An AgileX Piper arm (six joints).
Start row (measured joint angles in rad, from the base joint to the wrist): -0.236 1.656 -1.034 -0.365 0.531 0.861
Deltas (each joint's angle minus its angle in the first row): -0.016 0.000 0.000 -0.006 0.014 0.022; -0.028 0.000 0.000 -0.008 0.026 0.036; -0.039 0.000 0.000 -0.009 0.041 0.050; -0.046 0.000 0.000 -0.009 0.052 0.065; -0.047 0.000 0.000 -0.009 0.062 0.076; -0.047 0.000 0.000 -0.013 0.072 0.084; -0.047 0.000 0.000 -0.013 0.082 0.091; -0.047 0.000 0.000 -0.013 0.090 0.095; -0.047 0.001 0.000 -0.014 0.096 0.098; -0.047 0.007 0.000 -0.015 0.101 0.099; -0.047 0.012 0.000 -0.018 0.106 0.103; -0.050 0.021 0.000 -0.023 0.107 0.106; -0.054 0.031 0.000 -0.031 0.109 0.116; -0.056 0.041 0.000 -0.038 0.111 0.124
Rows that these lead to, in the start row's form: -0.252 1.656 -1.034 -0.371 0.545 0.883; -0.264 1.656 -1.034 -0.373 0.557 0.897; -0.275 1.656 -1.034 -0.374 0.572 0.911; -0.282 1.656 -1.034 -0.374 0.583 0.926; -0.283 1.656 -1.034 -0.374 0.593 0.937; -0.283 1.656 -1.034 -0.378 0.603 0.945; -0.283 1.656 -1.034 -0.378 0.613 0.952; -0.283 1.656 -1.034 -0.378 0.621 0.956; -0.283 1.657 -1.034 -0.379 0.627 0.959; -0.283 1.663 -1.034 -0.380 0.632 0.960; -0.283 1.668 -1.034 -0.383 0.637 0.964; -0.286 1.677 -1.034 -0.388 0.638 0.967; -0.290 1.687 -1.034 -0.396 0.640 0.977; -0.292 1.697 -1.034 -0.403 0.642 0.985
